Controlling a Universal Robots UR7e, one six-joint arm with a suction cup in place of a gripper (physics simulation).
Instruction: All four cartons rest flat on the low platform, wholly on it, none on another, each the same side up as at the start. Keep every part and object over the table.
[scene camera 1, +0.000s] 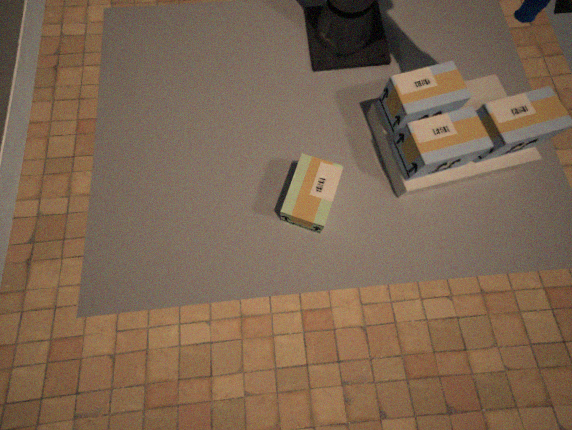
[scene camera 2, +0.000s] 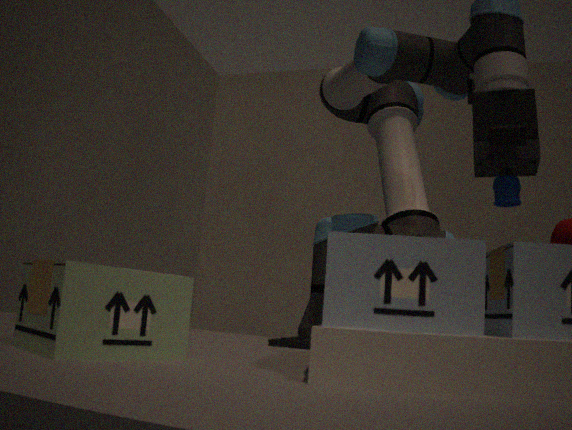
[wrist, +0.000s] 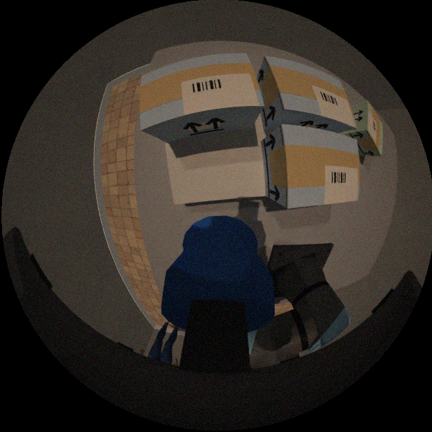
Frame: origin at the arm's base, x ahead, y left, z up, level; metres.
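Where they show: hand, tool point: (scene camera 1: 524, 15) (scene camera 2: 507, 203); arm's base, link origin: (scene camera 1: 342, 32).
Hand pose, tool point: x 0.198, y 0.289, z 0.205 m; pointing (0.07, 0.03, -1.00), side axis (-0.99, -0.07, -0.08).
Each offset is from my tool point to the top centre of the thing. Level surfaces: height alone.
My gripper, a blue suction cup (scene camera 1: 524, 16) (scene camera 2: 507, 201) (wrist: 220, 235), is off and bare (open). It hangs high, beyond the back right of the low beige platform {0.126 m ahead, 0.031 m right, 0.168 m down} (scene camera 1: 490, 90) (scene camera 2: 400, 360) (wrist: 215, 182). Three blue-grey cartons with orange tape stand flat on the platform, arrows up: the back-left one {0.083 m ahead, 0.127 m right, 0.083 m down} (scene camera 1: 442, 91) (wrist: 315, 165), the front-left one {0.195 m ahead, 0.097 m right, 0.083 m down} (scene camera 1: 462, 132) (scene camera 2: 405, 280) (wrist: 305, 85) and the right one {0.143 m ahead, 0.061 m left, 0.083 m down} (scene camera 1: 542, 117) (scene camera 2: 542, 290) (wrist: 167, 92). The back-left one is hidden in scene camera 2. A green carton {0.307 m ahead, 0.363 m right, 0.131 m down} (scene camera 1: 302, 195) (scene camera 2: 125, 320) (wrist: 366, 135) stands upright on the table, left of the platform.
A bare part of the platform lies behind the right carton, beside the back-left carton. The arm's dark base (scene camera 1: 345, 30) stands on the grey table {0.216 m down} (scene camera 1: 200, 150) behind and left of the platform. A red shape (scene camera 2: 564, 232) shows partly at the right edge in scene camera 2.
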